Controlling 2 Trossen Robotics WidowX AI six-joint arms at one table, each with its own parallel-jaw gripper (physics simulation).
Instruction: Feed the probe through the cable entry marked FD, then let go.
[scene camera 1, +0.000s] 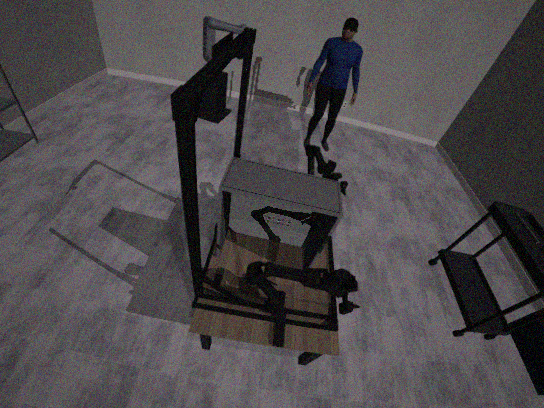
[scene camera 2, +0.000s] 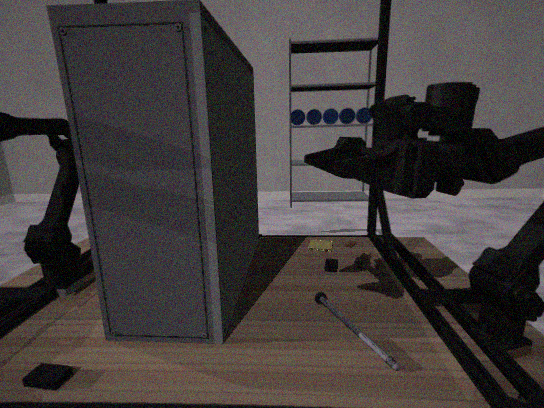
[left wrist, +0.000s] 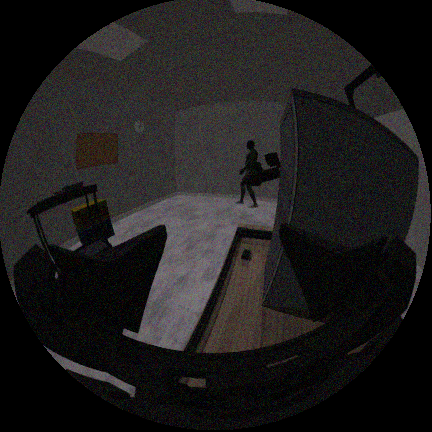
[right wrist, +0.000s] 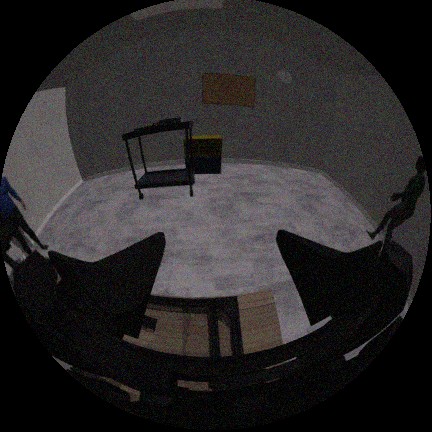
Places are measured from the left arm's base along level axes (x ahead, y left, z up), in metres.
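Pixels of known places: left gripper, fingertip midpoint: (scene camera 2: 317, 162) (left wrist: 224, 230); right gripper, fingertip midpoint: (scene camera 1: 358, 297) (left wrist: 241, 182) (right wrist: 222, 237); left arm's base, link origin: (scene camera 2: 499, 335); right arm's base, link origin: (scene camera 1: 270, 306) (scene camera 2: 62, 282).
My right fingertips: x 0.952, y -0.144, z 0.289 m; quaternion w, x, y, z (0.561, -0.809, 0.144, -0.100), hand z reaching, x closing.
Ahead of a thing's pixels: the offset from my right fingertips to its middle.
The probe {0.724 m back, 0.038 m left, 0.300 m down} (scene camera 2: 361, 334), a thin grey rod with a dark round end, lies on the table right of the tall grey cabinet {0.466 m back, 0.288 m right, 0.027 m down} (scene camera 2: 135, 180) (scene camera 1: 282, 185) (left wrist: 350, 175). Small marks show on the cabinet's face in scene camera 1; they are too small to read, so the entry FD cannot be made out. My left gripper (scene camera 1: 342, 182) (scene camera 2: 320, 159) (left wrist: 224, 230) is open and empty, high above the table and behind the probe in scene camera 2. My right gripper (scene camera 1: 357, 297) (right wrist: 222, 237) is open and empty on the cabinet's other side, pointing past the table's edge.
A black block {0.810 m back, 0.229 m right, 0.302 m down} (scene camera 2: 331, 265) and a yellow piece {0.845 m back, 0.381 m right, 0.303 m down} (scene camera 2: 321, 245) lie behind the probe. Another black block {0.203 m back, 0.001 m left, 0.302 m down} (scene camera 2: 49, 376) lies at the front left. A black frame post (scene camera 2: 384, 65) rises at the table's side, behind my left arm. The cabinet stands between the two arms.
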